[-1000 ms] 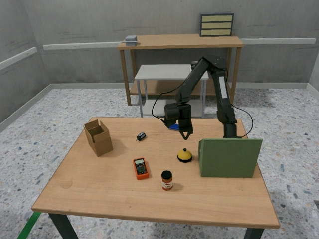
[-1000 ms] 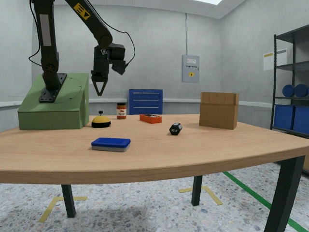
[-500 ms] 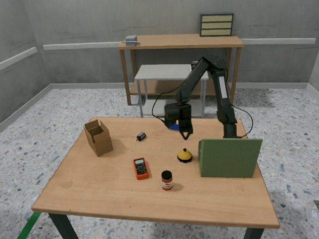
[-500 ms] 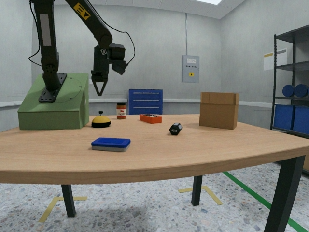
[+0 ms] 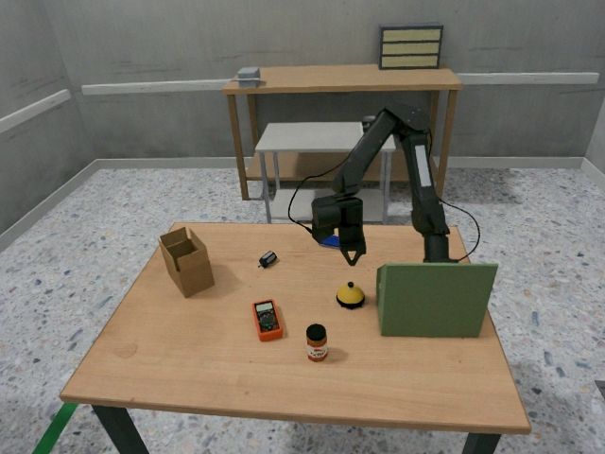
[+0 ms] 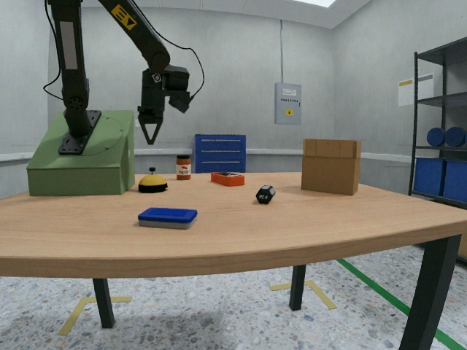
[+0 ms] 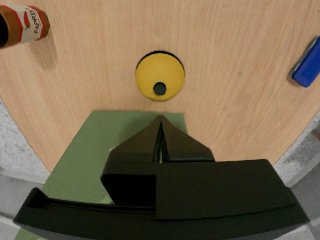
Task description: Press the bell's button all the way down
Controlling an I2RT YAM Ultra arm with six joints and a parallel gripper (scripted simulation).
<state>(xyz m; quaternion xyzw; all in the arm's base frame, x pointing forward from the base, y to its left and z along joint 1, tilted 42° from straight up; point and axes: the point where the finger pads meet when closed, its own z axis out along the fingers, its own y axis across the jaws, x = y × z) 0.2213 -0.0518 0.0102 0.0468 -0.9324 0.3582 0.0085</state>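
Now: the button 8 cm below my hand. The rest, counted from my hand: blue-topped flat block: 28 cm to the right, 13 cm below, 7 cm ahead; then bell: 10 cm below; then jar: 21 cm to the left, 10 cm below, 8 cm ahead.
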